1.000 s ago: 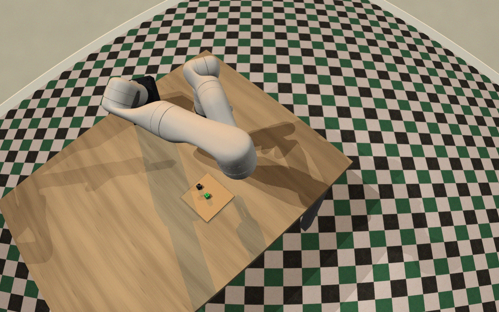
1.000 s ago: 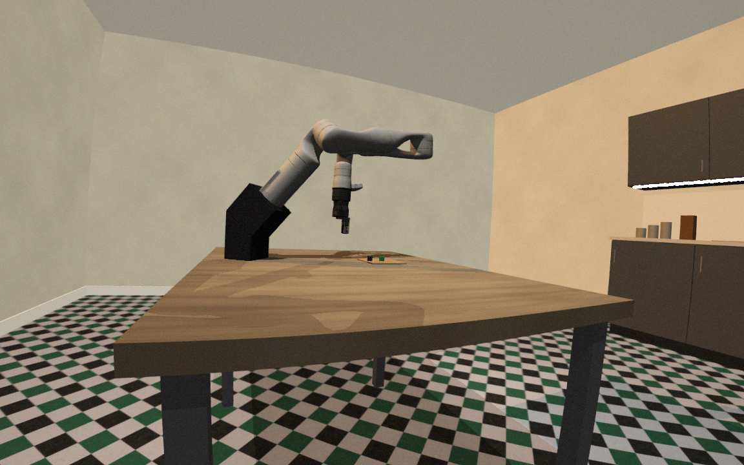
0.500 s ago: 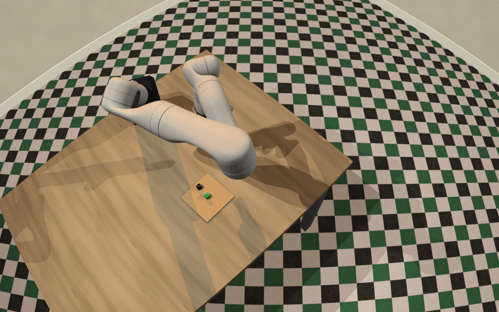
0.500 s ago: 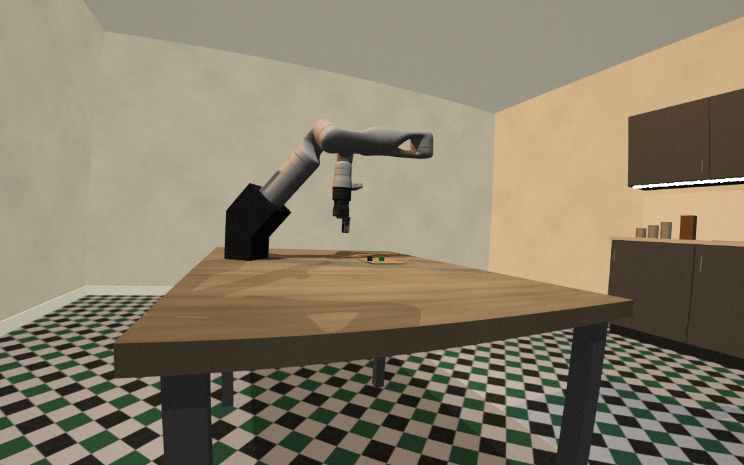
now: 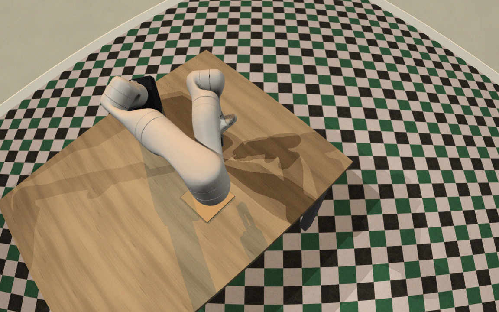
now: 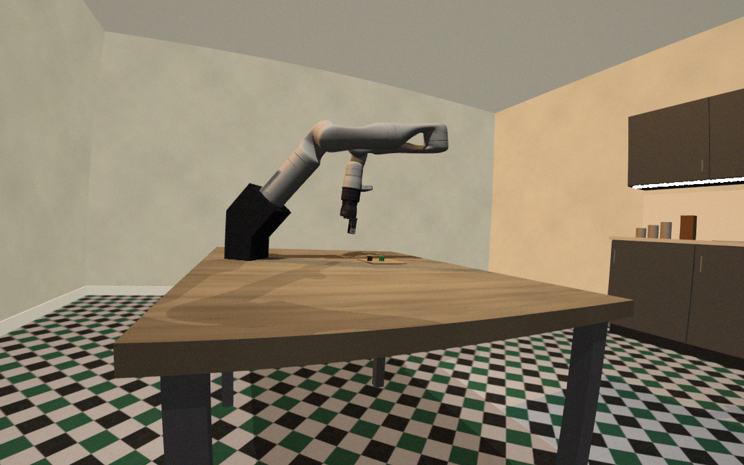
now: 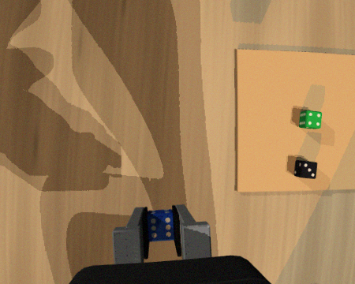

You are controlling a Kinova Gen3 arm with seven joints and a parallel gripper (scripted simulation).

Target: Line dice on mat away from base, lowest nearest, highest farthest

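The green die is 8 cm ahead of my hand, 13 cm to the right of it and 11 cm below it. From my hand the other things lie so: blue die 1 cm below; black die 3 cm ahead, 13 cm to the right, 11 cm below; orange mat 8 cm ahead, 13 cm to the right, 12 cm below.
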